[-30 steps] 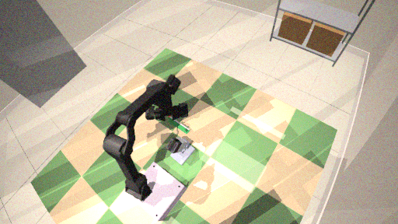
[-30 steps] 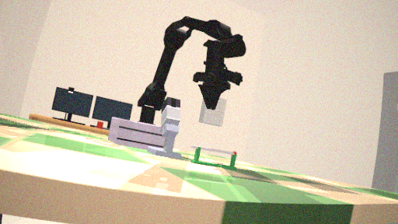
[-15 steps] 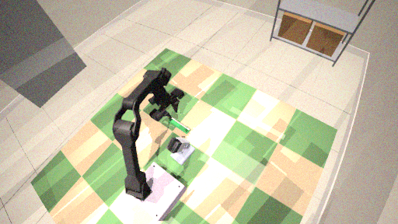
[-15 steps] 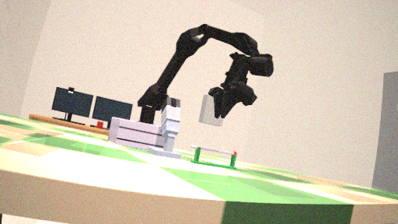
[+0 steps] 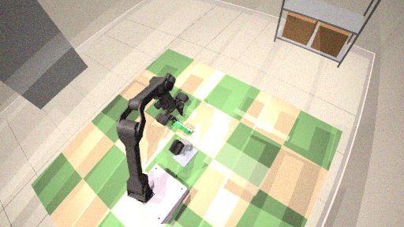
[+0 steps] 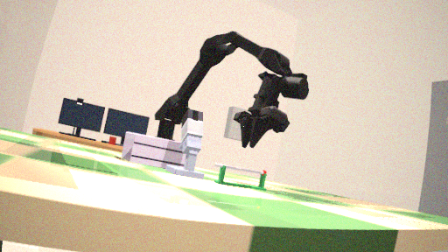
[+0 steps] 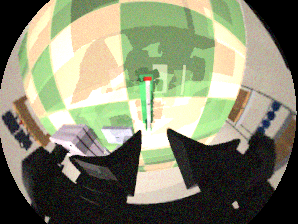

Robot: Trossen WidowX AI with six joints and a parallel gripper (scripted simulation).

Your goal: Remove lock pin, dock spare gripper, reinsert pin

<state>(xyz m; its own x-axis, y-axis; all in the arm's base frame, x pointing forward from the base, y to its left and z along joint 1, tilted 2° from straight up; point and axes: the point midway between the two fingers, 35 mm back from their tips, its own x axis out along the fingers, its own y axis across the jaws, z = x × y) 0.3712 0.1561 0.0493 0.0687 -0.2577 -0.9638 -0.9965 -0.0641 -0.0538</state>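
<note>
My gripper tip is now 9 cm past the socket, 12 cm to the left of it and 5 cm above it. From my gripper tip the other things lie so: spare gripper 11 cm behind, 12 cm to the right, 2 cm above.
</note>
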